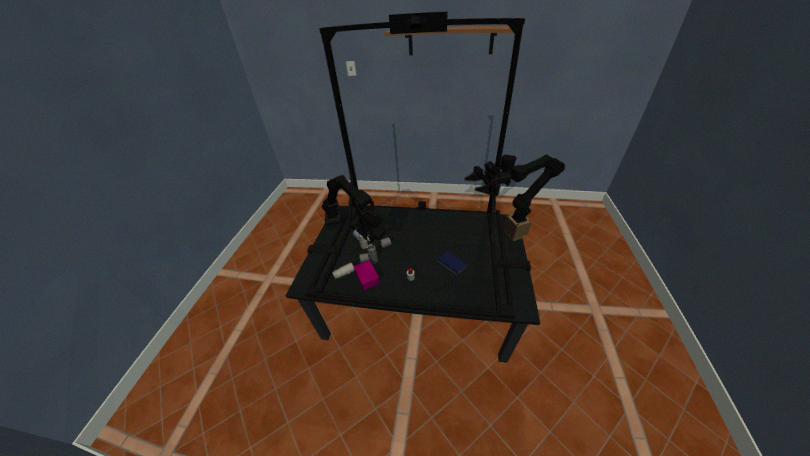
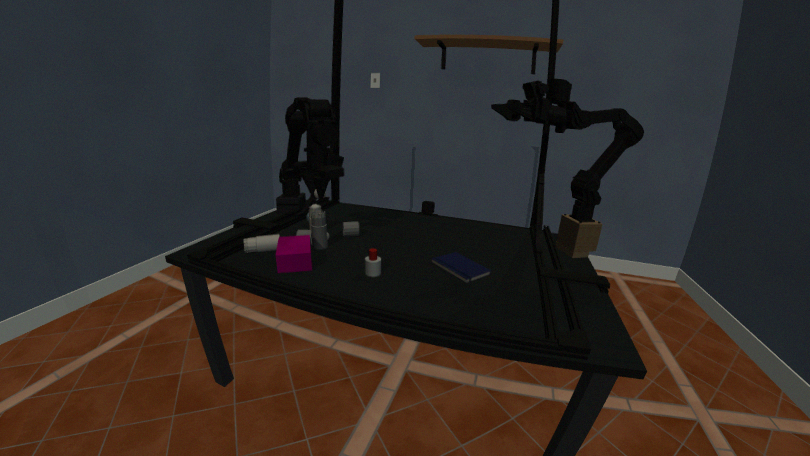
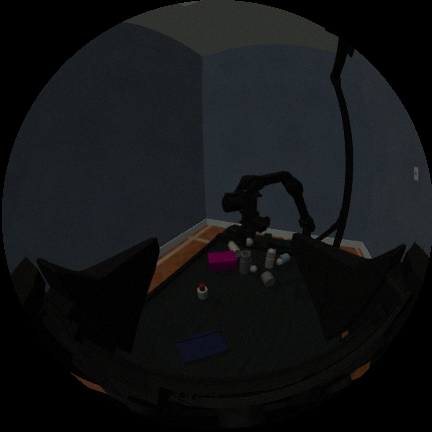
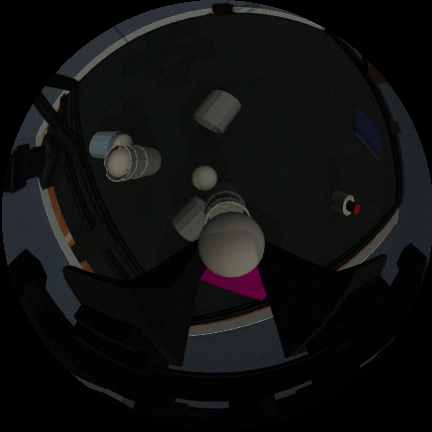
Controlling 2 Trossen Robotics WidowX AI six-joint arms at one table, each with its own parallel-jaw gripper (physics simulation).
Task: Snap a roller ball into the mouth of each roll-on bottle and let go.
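Places are measured from the left arm's base along level axes (x ahead, y left, z up), in metres.
Pixels of known places: left gripper, between the fingertips: (image 1: 469, 184) (image 2: 498, 105) (image 3: 226, 243); right gripper, between the fingertips: (image 1: 369, 240) (image 2: 317, 198) (image 3: 246, 243) (image 4: 228, 246); left arm's base, origin of its link: (image 1: 519, 218) (image 2: 581, 218); right arm's base, origin of its link: (image 1: 332, 215) (image 2: 290, 195) (image 4: 41, 160).
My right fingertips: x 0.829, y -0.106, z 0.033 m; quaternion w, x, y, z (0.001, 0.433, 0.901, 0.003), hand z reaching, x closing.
Note:
Ahead of a thing's pixels: the offset from my right fingertips to its top centre.
My right gripper (image 2: 315, 194) (image 4: 228, 246) is shut on a pale roller ball @[dx -0.007, dy -0.006, dz +0.031 m] (image 4: 231, 241) (image 3: 250, 241). It holds the ball just above the mouth of an upright grey roll-on bottle @[dx -0.001, dy +0.003, dz -0.041 m] (image 4: 226, 203) (image 2: 320, 232) (image 1: 372, 252) (image 3: 244, 262). A second upright bottle @[dx +0.024, dy -0.127, dz -0.058 m] (image 4: 135, 162) (image 2: 314, 213) (image 3: 271, 257) stands beside it with a ball showing in its mouth. A loose ball @[dx -0.010, dy -0.037, dz -0.113 m] (image 4: 204, 177) (image 3: 253, 268) lies between them. A third bottle @[dx +0.169, dy +0.037, dz -0.101 m] (image 2: 262, 242) (image 1: 343, 270) lies on its side. My left gripper (image 1: 473, 174) (image 2: 500, 109) is open and empty, high above the table's far side.
A magenta box @[dx +0.059, dy +0.106, dz -0.099 m] (image 2: 294, 253) (image 1: 367, 274) (image 4: 241, 284) sits close to the bottles. Loose caps @[dx -0.096, dy -0.085, dz -0.102 m] (image 4: 217, 111) (image 2: 351, 228) @[dx +0.045, dy -0.012, dz -0.102 m] (image 4: 189, 217) and a bluish cap @[dx +0.039, dy -0.208, dz -0.102 m] (image 4: 101, 144) lie nearby. A white post with a red top @[dx -0.151, dy +0.184, dz -0.085 m] (image 2: 372, 262) (image 1: 410, 273) and a blue book @[dx -0.385, dy +0.176, dz -0.137 m] (image 2: 460, 266) (image 1: 452, 262) lie mid-table.

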